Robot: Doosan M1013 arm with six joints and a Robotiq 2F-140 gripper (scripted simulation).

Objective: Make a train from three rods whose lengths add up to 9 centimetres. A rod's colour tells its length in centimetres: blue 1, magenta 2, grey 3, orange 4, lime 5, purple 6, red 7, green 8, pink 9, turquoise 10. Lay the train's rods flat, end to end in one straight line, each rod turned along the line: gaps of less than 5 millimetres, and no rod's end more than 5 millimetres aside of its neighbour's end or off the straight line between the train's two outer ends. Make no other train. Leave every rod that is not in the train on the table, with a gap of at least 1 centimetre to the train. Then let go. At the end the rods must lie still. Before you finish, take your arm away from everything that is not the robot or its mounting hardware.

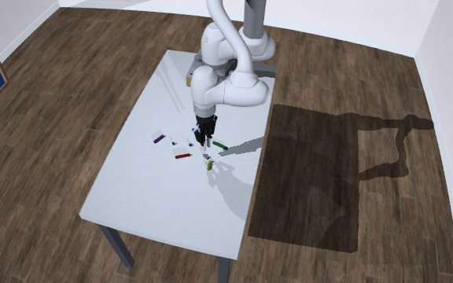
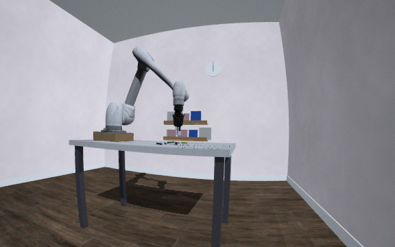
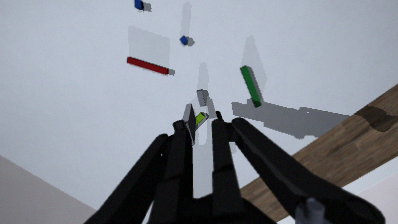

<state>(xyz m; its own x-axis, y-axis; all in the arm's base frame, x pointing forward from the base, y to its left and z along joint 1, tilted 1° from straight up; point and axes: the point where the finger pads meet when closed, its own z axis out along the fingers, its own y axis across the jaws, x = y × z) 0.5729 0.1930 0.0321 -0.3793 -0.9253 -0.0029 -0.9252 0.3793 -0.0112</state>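
Now: hand 100 mm above the grey rod. Also, from my hand: green rod (90 mm behind, 40 mm to the left, 100 mm below); red rod (40 mm ahead, 100 mm to the right, 100 mm below); lime rod (40 mm ahead, 30 mm to the left, 100 mm below).
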